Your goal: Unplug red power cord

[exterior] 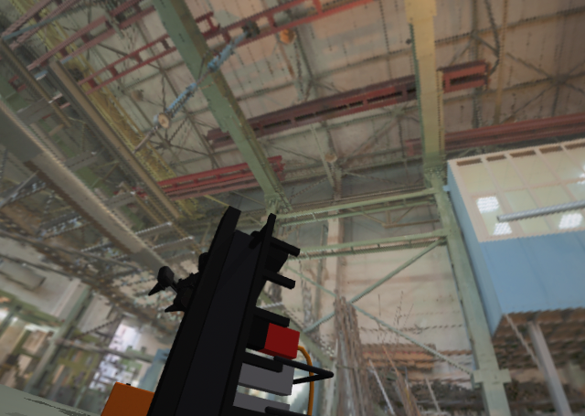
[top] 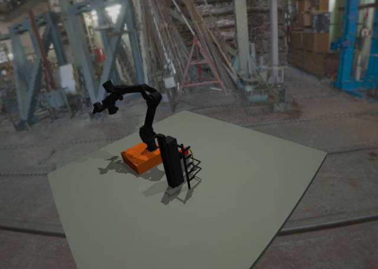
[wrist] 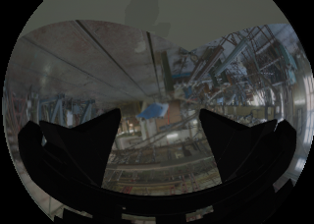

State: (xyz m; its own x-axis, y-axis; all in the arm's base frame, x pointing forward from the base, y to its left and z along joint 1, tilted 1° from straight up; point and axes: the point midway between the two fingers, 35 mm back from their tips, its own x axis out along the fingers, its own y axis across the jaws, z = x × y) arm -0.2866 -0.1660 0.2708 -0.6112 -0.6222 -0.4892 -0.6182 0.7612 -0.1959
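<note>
Right now my gripper tip is 61 cm short of the red plug, 19 cm to the right of it and 17 cm above it. Also, from my gripper tip: black power strip: 61 cm ahead, 19 cm below, 12 cm to the left.
</note>
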